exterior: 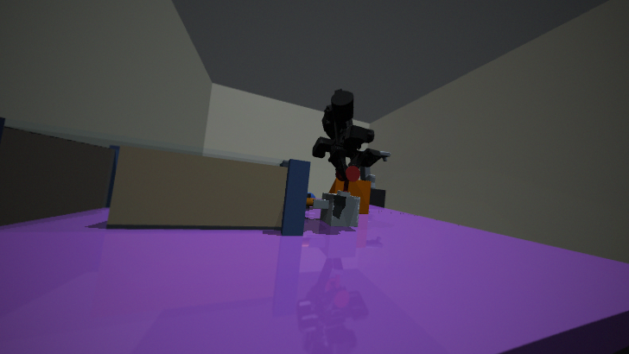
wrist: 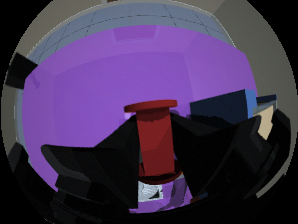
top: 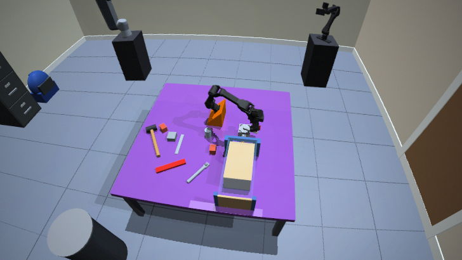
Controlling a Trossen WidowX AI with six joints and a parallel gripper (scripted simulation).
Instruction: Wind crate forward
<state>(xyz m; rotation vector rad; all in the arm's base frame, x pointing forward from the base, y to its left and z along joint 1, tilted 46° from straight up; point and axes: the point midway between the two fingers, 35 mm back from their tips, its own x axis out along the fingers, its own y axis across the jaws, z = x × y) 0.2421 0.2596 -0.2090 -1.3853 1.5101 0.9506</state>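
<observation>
My gripper tip is 20 mm to the left of the red knob. Round my gripper tip: grey bar 80 mm ahead, 620 mm to the right, 130 mm below; then grey winch 60 mm behind, 120 mm to the right, 100 mm below; then winch handle 20 mm behind, 50 mm to the right, 30 mm below.
</observation>
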